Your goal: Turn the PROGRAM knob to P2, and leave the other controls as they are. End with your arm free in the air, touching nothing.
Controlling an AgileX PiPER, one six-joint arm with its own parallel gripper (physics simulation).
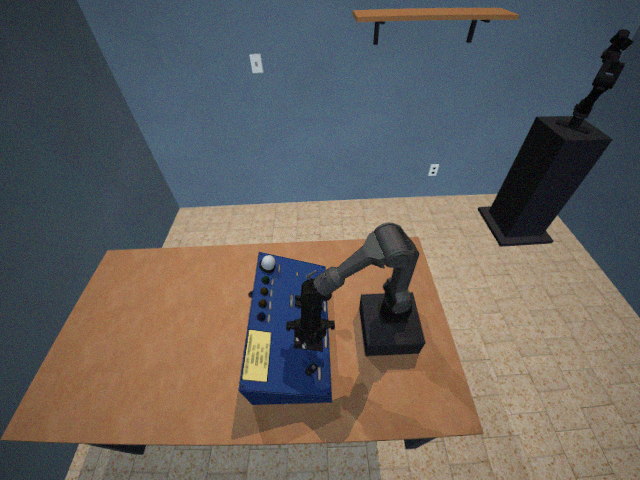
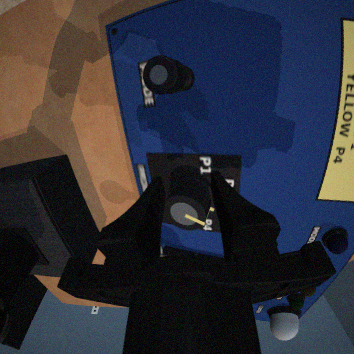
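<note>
The PROGRAM knob [image 2: 184, 212] is a round black knob with a grey cap, on a dark plate [image 2: 159, 162] on the blue control panel [image 1: 284, 284] [image 2: 240, 75]. Its yellow pointer line is directed toward the P4 label. P1 shows on the plate; another label is mostly covered by the right finger, and P3 is hidden. My gripper [image 1: 308, 345] [image 2: 186, 182] is open, with one finger on each side of the knob. Gaps show between the fingers and the cap; contact lower down cannot be told.
Another black knob [image 1: 311, 368] [image 2: 160, 75] stands near the panel's end. A yellow card [image 1: 256, 356] [image 2: 337, 125], a row of dark round controls and a white dome [image 1: 267, 262] [image 2: 284, 324] line the far side. My arm's black base [image 1: 392, 330] stands on the table [image 1: 155, 335].
</note>
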